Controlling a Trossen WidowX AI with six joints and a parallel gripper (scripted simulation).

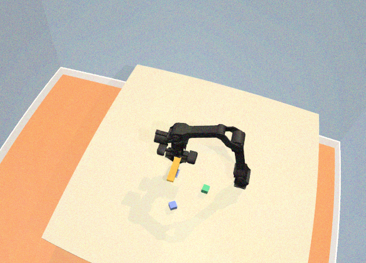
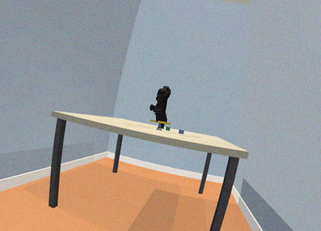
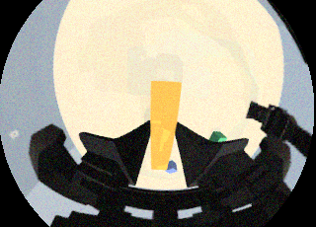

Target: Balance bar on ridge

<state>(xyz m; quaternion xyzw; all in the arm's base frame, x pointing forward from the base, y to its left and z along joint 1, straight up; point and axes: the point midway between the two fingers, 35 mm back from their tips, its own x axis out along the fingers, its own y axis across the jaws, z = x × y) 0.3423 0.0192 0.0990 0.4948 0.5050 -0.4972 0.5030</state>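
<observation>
The bar is 3 cm to the left of my gripper tip. The rest, counted from my gripper tip: green cube (18 cm behind, 8 cm to the left, 5 cm below); then blue cube (5 cm behind, 21 cm to the left, 5 cm below).
</observation>
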